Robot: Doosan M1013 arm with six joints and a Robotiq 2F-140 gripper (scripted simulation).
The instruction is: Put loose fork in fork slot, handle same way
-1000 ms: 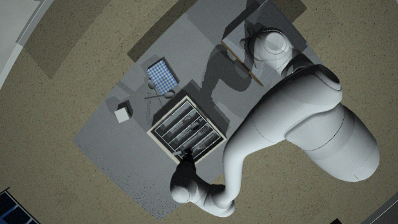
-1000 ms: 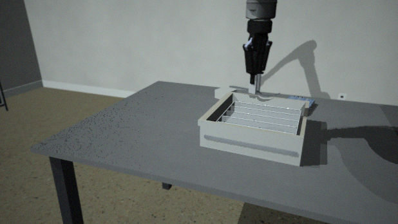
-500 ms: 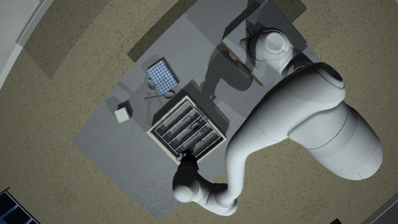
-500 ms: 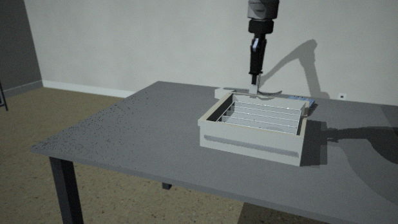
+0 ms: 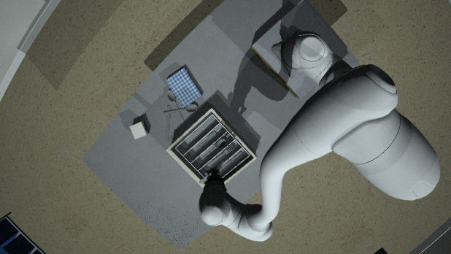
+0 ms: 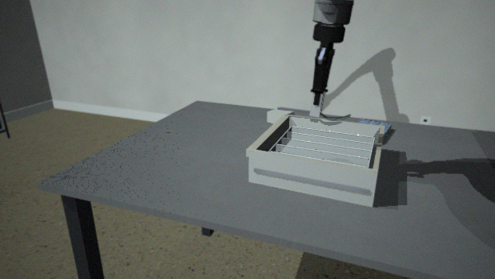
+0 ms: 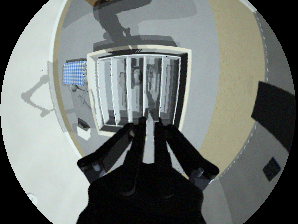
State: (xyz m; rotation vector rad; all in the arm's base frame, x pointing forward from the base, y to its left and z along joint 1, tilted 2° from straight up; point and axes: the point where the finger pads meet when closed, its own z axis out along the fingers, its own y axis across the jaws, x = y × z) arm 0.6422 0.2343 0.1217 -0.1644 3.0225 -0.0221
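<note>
Now: hand 1 cm past the cutlery tray, 6 cm to the left of it and 16 cm above it. Round my hand: white box (27 cm ahead, 39 cm to the right, 19 cm below); blue checked cloth (8 cm behind, 42 cm to the right, 20 cm below).
</note>
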